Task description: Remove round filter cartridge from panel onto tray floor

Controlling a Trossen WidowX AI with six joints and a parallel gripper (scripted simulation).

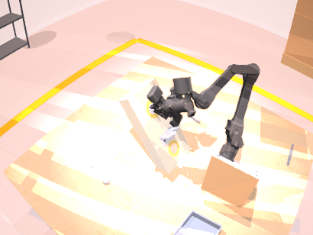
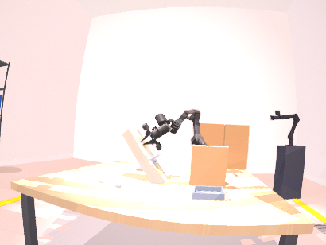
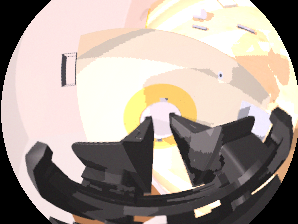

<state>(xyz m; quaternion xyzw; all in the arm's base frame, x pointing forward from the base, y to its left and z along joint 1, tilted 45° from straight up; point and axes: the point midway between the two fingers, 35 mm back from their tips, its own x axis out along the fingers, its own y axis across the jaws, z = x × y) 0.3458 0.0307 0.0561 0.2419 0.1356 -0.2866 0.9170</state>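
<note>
Right now my gripper tip is 10 mm short of the round filter cartridge and 10 mm above it. Round my gripper tip: grey-blue tray (420 mm behind, 310 mm to the left, 220 mm below); then service panel (80 mm below, 40 mm behind).
</note>
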